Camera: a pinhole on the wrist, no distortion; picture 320 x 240 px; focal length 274.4 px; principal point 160.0 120.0 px. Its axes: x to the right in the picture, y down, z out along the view. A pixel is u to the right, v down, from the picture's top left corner.
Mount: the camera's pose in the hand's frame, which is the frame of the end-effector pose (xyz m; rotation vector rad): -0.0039 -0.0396 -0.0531 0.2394 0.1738 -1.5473
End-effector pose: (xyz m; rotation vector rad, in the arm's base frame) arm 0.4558 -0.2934 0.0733 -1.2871 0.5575 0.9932
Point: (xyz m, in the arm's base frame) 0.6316 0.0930 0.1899
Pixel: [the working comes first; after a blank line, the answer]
In the camera's frame: 0.0681 0.1255 0.4472

202 197
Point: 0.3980 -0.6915 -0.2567
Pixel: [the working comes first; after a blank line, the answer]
In the camera's frame: -0.1581 0.1133 -0.4573

behind the camera
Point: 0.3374 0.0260 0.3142
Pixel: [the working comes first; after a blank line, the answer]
In the camera's frame: -0.1214 -0.1392 0.4255

82 30
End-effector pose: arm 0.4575 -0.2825 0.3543 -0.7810 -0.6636 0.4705
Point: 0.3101 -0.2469 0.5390
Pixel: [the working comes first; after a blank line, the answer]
In the camera's frame: -0.0143 0.0010 0.2767

146 121
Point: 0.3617 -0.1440 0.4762
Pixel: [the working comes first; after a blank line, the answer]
In the camera's frame: -0.1094 0.0768 0.2277

28 213
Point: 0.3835 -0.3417 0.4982
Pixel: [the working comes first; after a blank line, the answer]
In the camera's frame: 0.0536 -0.0256 0.1731

245 79
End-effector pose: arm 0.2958 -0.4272 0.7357 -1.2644 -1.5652 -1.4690
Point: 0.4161 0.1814 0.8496
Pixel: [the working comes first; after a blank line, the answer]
In the camera's frame: -0.2984 0.2283 0.5773

18 228
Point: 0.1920 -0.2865 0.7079
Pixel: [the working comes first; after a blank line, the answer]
In the camera's frame: 0.0307 0.0504 0.1910

204 192
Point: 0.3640 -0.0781 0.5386
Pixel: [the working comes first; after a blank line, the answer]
In the camera's frame: -0.1181 -0.1055 0.4260

84 52
